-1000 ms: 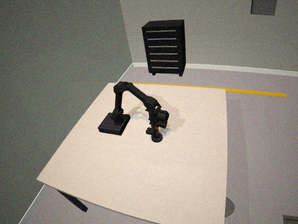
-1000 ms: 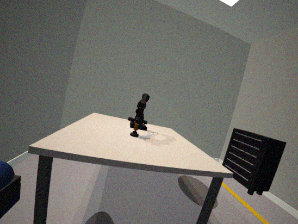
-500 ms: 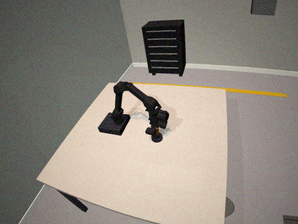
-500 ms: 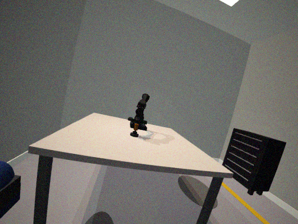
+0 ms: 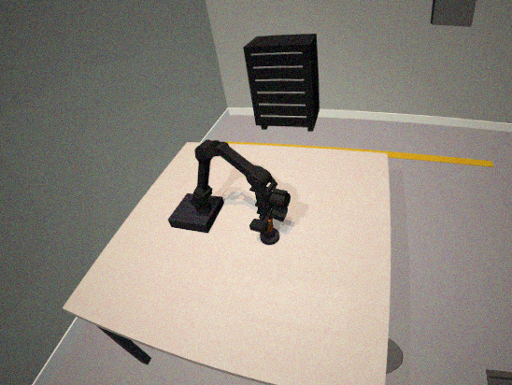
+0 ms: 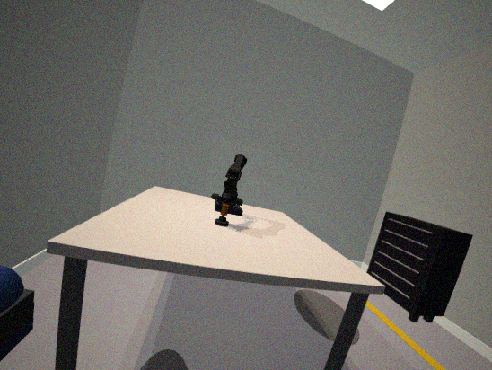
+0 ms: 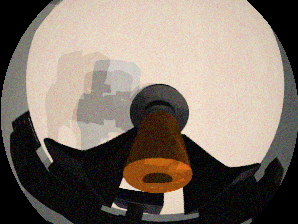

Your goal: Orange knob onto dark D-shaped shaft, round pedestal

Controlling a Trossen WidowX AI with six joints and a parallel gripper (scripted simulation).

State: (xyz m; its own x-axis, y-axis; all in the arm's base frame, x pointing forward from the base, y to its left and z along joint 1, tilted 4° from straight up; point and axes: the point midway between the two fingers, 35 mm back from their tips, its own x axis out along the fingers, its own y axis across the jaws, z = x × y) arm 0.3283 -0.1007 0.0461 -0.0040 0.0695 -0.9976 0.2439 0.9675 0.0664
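My gripper tip is 20 mm below the orange knob. Round my gripper tip: round pedestal 40 mm below.
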